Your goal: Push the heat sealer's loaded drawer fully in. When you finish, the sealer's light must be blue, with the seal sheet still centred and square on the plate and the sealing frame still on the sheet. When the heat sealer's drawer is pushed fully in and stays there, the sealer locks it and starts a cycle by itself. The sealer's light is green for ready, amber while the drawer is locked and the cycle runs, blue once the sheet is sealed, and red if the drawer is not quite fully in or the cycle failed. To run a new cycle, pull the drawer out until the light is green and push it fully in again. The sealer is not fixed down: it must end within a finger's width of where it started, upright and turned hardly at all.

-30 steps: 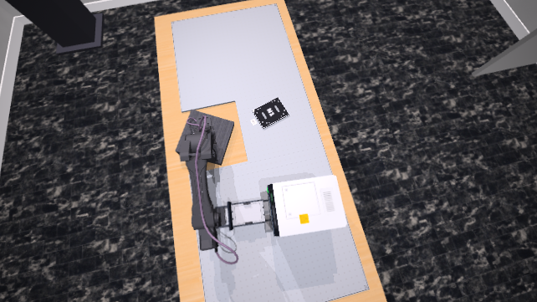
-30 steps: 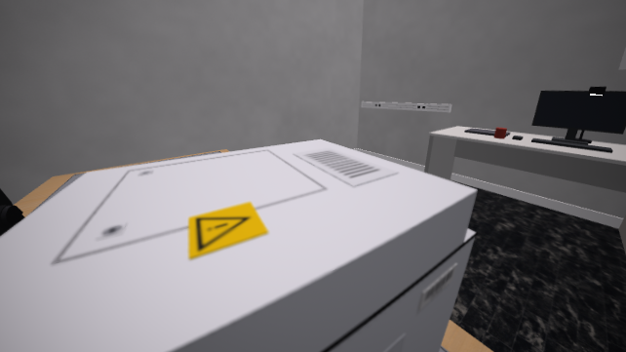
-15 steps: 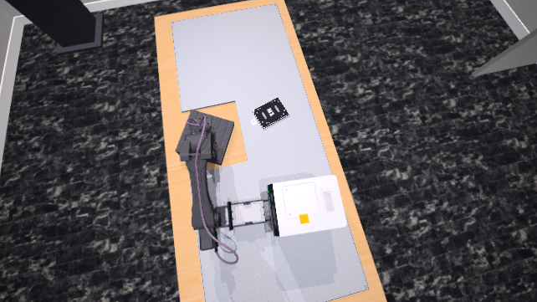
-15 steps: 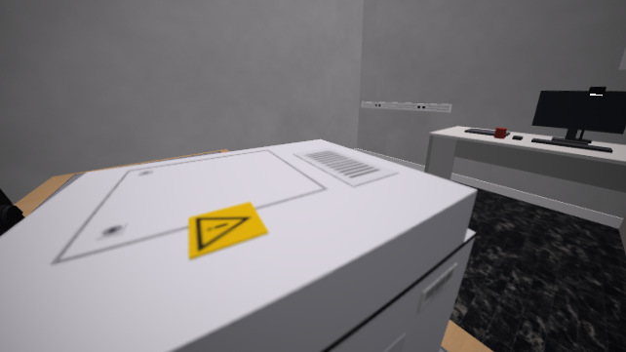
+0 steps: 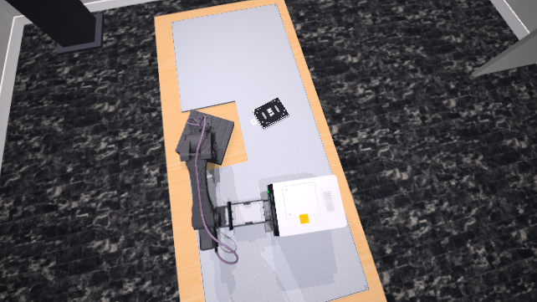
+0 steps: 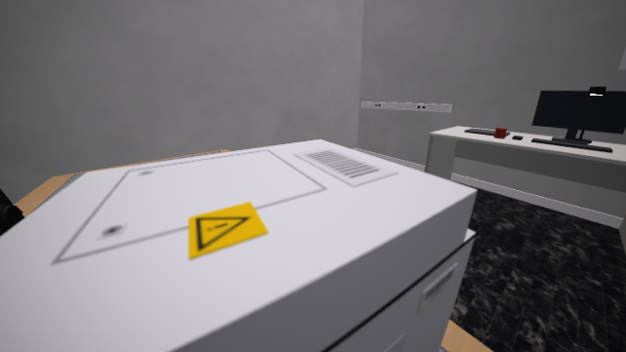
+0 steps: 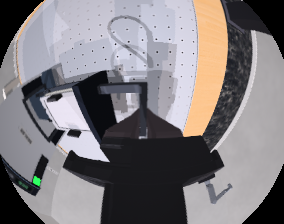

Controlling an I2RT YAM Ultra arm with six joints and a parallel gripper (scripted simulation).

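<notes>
Right now my hand is 120 mm short of the sealer drawer, 10 mm to the left of it and 10 mm above it.
</notes>
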